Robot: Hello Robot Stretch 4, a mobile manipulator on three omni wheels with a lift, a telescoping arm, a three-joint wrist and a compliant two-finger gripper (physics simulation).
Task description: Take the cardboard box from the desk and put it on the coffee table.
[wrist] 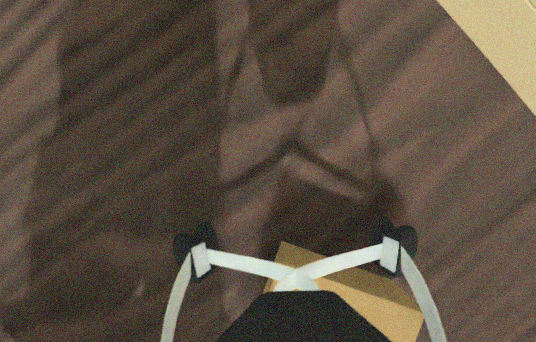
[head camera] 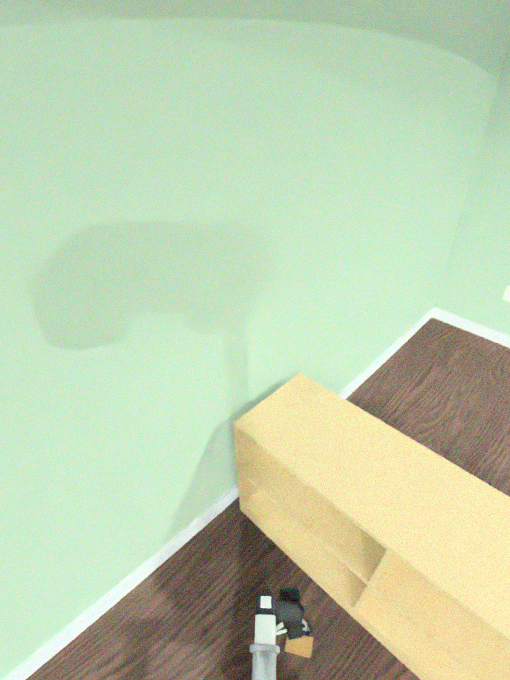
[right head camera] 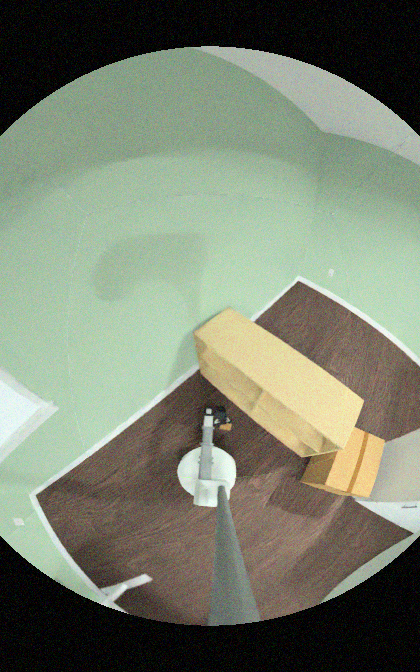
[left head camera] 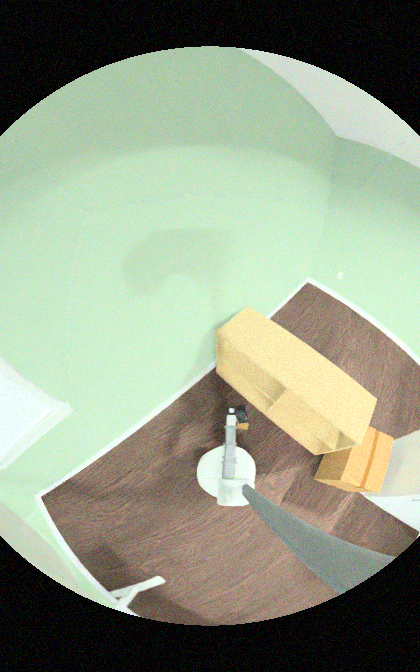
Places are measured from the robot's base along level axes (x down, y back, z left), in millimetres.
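Where they show: gripper, fingertip midpoint: [wrist: 293, 238].
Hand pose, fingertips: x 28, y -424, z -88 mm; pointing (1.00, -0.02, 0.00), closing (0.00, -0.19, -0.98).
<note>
Each offset is from my fingertips to the top centre of the thing.
A small tan cardboard box @(dy +36, dx -60, dz -31 mm) [head camera: 299, 647] [left head camera: 243, 426] [right head camera: 226, 427] [wrist: 395, 312] is low over or on the dark wood floor. My gripper [head camera: 294, 630] [wrist: 293, 238] is open, its two fingertips wide apart with nothing between them. In the wrist view the box is lower right of centre, partly hidden behind the gripper's dark body and white finger strips. It lies below the gripper, toward its right finger. I cannot identify a desk or a coffee table in these views.
A long light-wood shelf unit [head camera: 373, 483] [left head camera: 300, 370] [right head camera: 280, 370] stands close to the right of the gripper. A larger orange-brown box @(dy +481, dx -407, dz -973 mm) [left head camera: 377, 460] [right head camera: 367, 465] with a darker stripe is beyond its near end. A green wall [head camera: 137, 439] stands to the left.
</note>
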